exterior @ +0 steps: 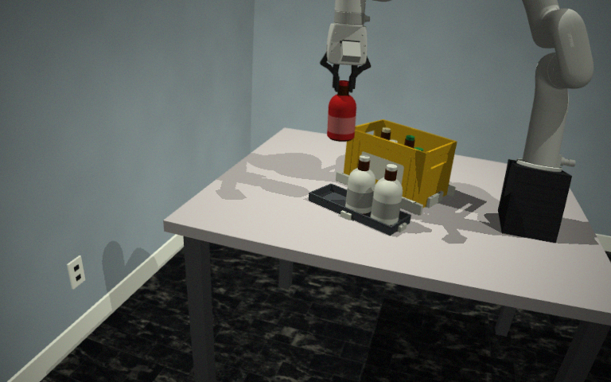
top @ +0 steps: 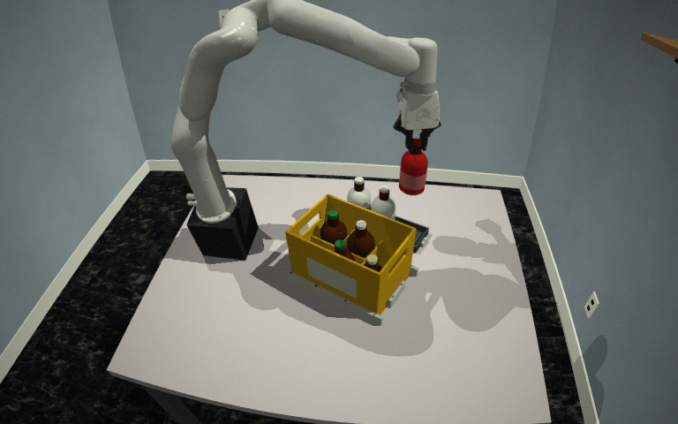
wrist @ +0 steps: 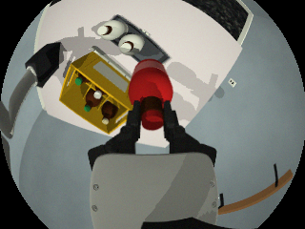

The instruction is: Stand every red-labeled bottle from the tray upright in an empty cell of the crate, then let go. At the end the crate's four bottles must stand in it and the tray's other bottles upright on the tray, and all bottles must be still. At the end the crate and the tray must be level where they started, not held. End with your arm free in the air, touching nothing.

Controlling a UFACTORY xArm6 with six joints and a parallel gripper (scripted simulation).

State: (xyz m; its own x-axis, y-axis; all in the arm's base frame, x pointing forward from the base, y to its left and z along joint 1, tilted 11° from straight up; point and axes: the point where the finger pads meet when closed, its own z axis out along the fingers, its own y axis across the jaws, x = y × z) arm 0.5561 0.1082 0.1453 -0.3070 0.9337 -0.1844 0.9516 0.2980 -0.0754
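The red-labeled bottle is 70 mm below my hand. From my hand the other things lie so: crate (250 mm below, 170 mm to the right, 160 mm behind).
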